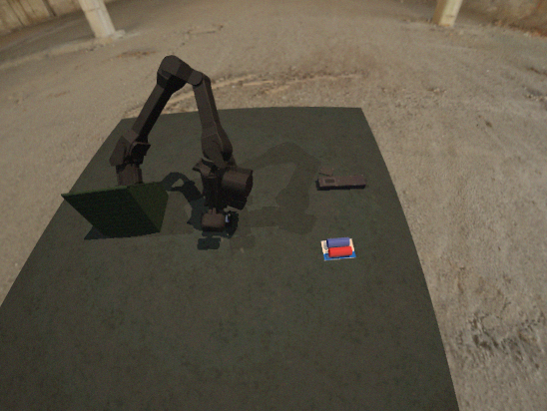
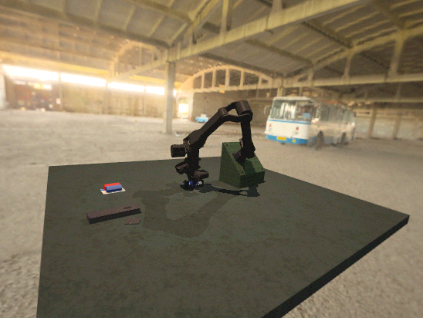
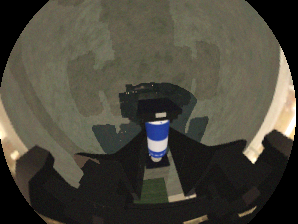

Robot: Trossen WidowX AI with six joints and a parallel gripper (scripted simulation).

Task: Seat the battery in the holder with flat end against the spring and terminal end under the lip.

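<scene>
The battery is 10 mm above my gripper tip. Also, from my gripper tip: dark piece: 380 mm ahead, 170 mm to the left, 10 mm below; then long black bar: 420 mm ahead, 100 mm to the left, 10 mm above; then white tray: 340 mm ahead, 140 mm to the right.
</scene>
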